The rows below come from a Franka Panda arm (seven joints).
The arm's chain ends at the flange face. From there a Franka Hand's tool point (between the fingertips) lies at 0.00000 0.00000 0.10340 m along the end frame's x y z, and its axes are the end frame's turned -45 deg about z.
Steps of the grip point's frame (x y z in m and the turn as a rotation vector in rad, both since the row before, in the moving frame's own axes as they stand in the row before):
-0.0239 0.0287 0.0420 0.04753 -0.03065 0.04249
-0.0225 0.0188 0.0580 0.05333 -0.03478 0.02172
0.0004 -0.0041 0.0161 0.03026 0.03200 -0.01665
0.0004 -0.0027 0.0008 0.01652 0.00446 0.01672
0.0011 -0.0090 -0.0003 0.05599 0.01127 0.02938
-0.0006 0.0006 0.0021 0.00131 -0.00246 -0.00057
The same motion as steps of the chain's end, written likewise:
0.0091 0.0385 0.0422 0.01194 -0.05528 0.04249
0.0038 0.0306 0.0582 0.01312 -0.06230 0.02172
-0.0027 0.0014 0.0162 0.04402 0.00123 -0.01665
-0.0008 -0.0007 0.0008 0.01484 -0.00853 0.01672
-0.0024 -0.0022 -0.0001 0.04756 -0.03162 0.02938
0.0003 0.0008 0.0021 -0.00081 -0.00267 -0.00057

